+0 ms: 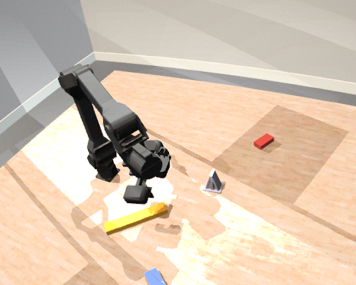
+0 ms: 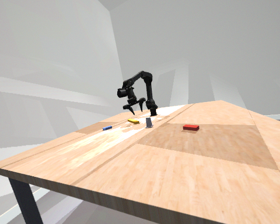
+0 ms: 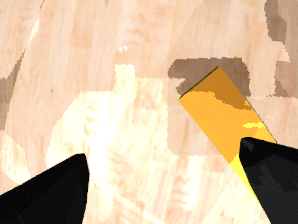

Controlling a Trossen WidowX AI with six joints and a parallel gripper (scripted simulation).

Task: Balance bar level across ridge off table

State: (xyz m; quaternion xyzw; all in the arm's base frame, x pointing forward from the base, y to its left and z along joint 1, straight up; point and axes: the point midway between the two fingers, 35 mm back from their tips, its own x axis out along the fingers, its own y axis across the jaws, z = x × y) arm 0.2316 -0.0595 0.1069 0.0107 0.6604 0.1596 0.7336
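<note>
Now: the bar 30 mm behind my gripper tip, 80 mm to the right of it and 70 mm below it. Round my gripper tip: light blue block (120 mm ahead, 230 mm to the right, 70 mm below); then red block (200 mm ahead, 370 mm to the left, 70 mm below).
</note>
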